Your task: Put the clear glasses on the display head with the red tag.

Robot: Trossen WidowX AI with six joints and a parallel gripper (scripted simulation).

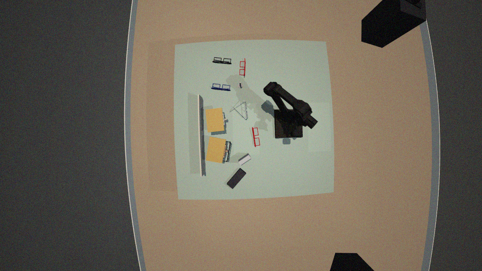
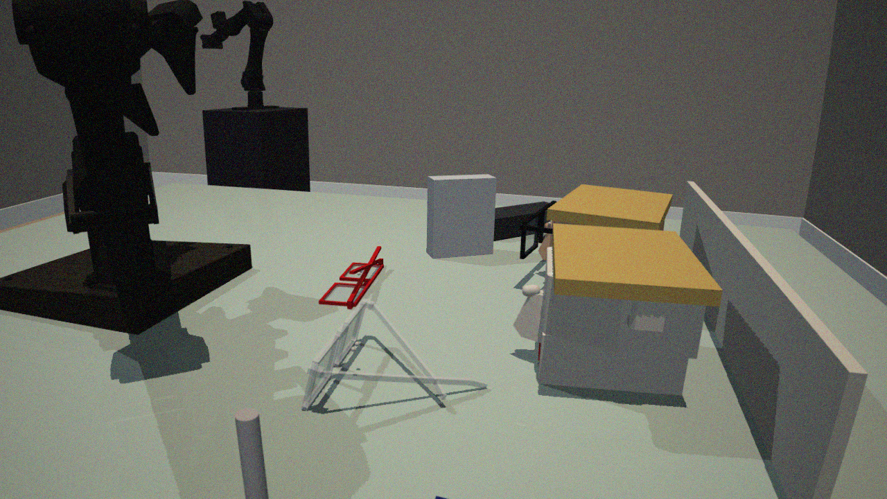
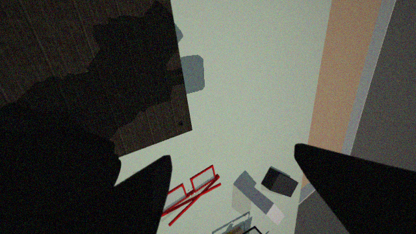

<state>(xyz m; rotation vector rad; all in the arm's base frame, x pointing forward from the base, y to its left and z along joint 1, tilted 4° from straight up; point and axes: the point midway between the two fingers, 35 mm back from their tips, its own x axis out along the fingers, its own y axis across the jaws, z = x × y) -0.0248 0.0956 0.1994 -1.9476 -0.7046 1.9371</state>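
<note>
The pale round peg lies 39 cm ahead of my gripper tip, 31 cm to the right of it and 18 cm below it. The rest, counted from my gripper tip: wall panel (62 cm ahead, 13 cm to the left, 15 cm below); then dark block (30 cm ahead, 42 cm to the left, 18 cm below); then white box (27 cm ahead, 25 cm to the left, 15 cm below).
</note>
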